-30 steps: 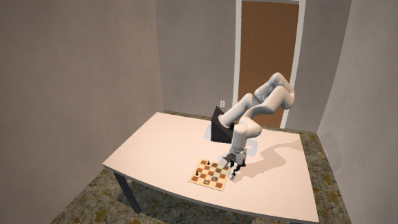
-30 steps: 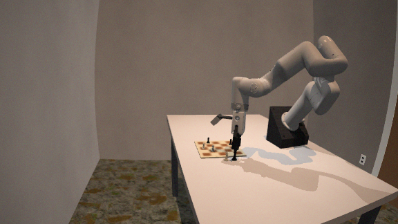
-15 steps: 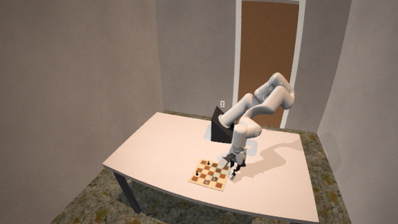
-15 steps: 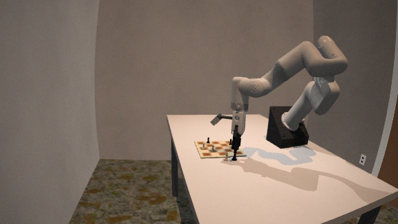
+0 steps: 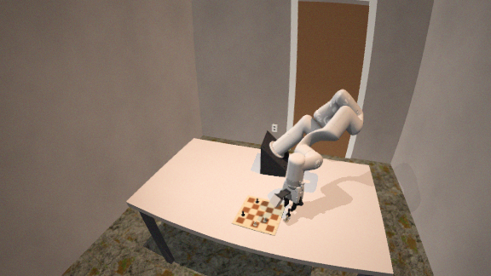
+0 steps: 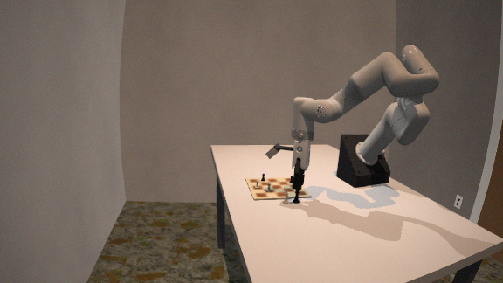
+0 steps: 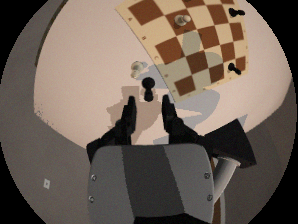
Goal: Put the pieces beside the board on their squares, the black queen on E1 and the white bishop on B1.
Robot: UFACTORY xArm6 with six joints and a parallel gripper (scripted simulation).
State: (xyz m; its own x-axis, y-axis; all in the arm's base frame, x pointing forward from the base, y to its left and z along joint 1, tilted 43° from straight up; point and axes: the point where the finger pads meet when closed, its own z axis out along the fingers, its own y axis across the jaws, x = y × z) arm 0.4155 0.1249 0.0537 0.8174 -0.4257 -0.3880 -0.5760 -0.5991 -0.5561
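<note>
Right now the black queen is 5 cm below my hand. Round my hand: chessboard (14 cm to the right, 8 cm below, 2 cm ahead); white bishop (6 cm below, 4 cm ahead).
</note>
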